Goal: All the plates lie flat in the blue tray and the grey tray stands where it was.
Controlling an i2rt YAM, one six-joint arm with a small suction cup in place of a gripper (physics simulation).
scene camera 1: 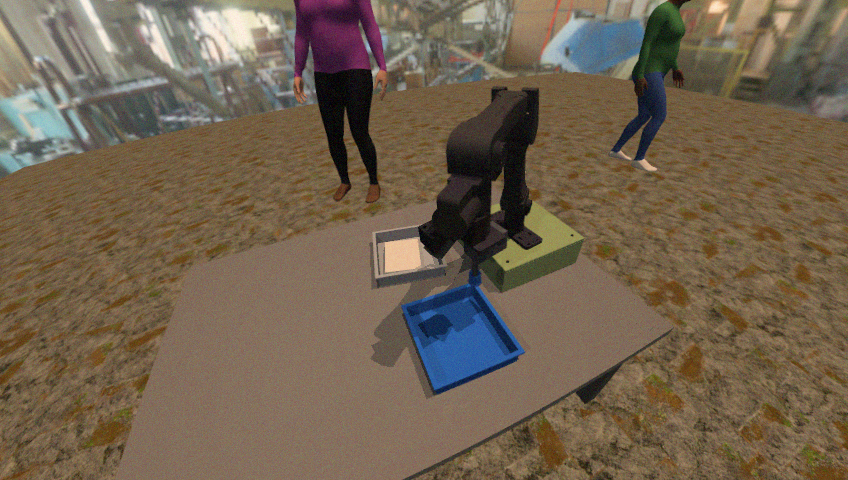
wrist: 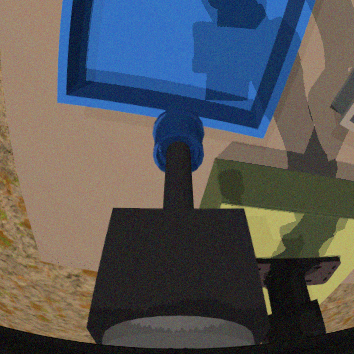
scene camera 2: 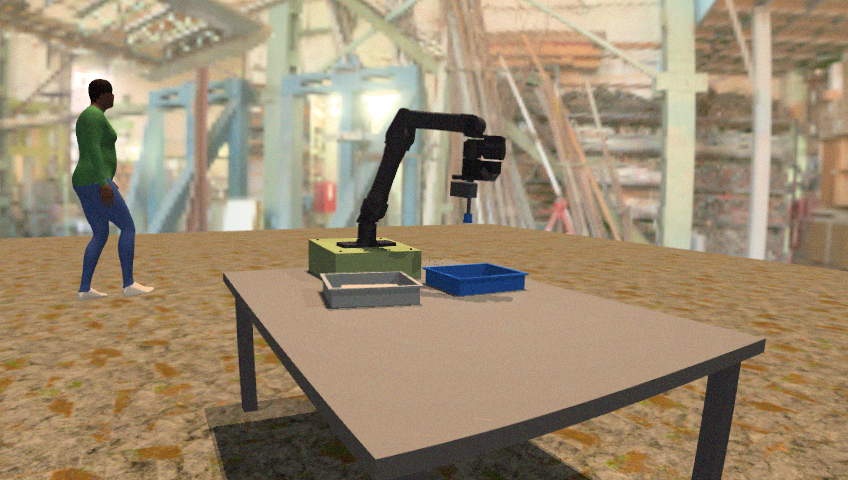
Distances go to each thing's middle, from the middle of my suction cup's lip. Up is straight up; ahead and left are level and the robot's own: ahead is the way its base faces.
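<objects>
Grey tray (scene camera 2: 408, 290): from my suction cup, 360 mm to the right of it, 20 mm ahead of it, 180 mm below it. Blue tray (scene camera 1: 460, 336): 40 mm ahead of my suction cup, 180 mm below it.
</objects>
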